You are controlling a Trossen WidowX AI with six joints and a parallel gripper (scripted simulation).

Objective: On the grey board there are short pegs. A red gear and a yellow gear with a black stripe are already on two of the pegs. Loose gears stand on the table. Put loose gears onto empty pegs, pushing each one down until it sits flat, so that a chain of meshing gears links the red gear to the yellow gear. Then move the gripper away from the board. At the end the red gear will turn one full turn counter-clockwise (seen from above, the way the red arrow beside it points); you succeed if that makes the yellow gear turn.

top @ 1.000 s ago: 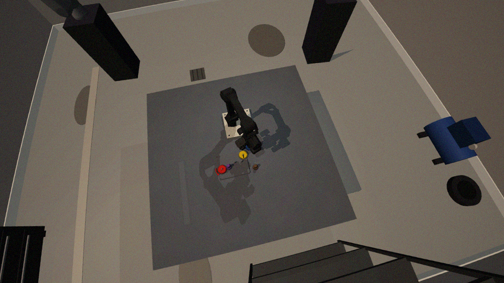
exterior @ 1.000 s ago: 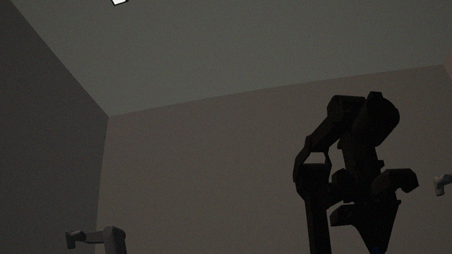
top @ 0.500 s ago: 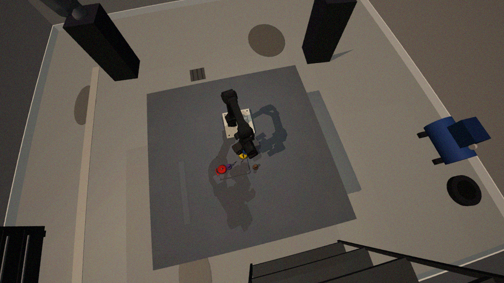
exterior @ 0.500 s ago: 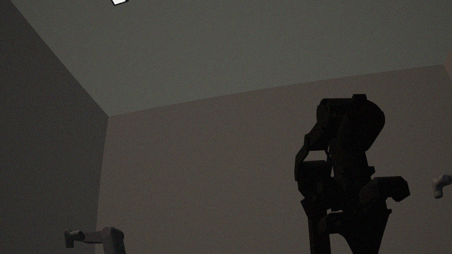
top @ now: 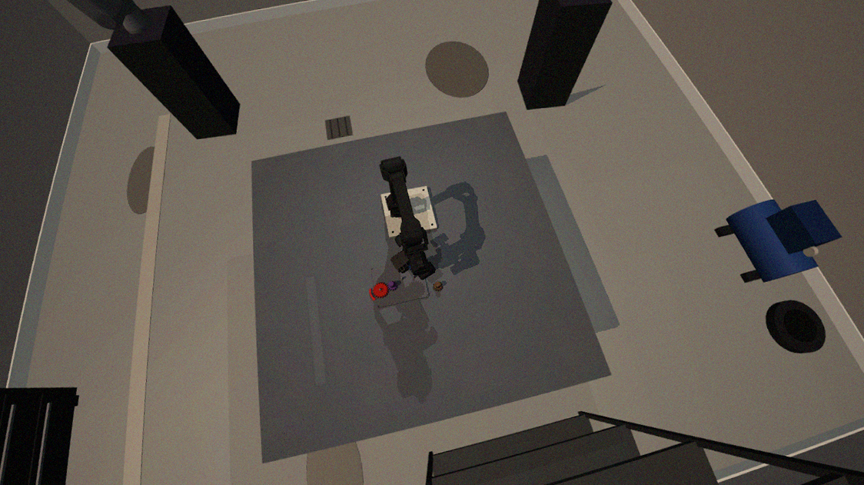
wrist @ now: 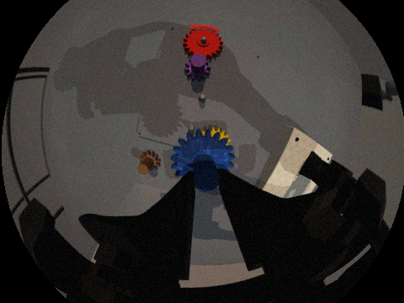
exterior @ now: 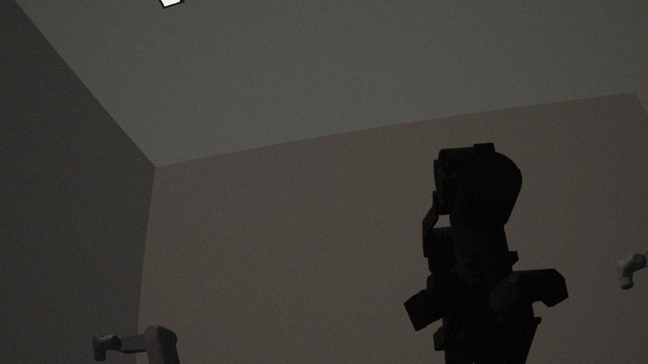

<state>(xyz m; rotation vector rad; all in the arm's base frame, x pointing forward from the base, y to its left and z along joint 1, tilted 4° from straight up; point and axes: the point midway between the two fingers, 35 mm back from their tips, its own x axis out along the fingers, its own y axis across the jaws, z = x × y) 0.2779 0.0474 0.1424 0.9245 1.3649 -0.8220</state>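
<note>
Now: gripper tip 5 cm short of the purple gear, 11 cm to the left of it and 10 cm above it. From my gripper tip the other things lie so: brown gear 7 cm ahead, 7 cm to the left, 11 cm below; then blue gear 1 cm below; then yellow gear 2 cm behind, 11 cm below.
</note>
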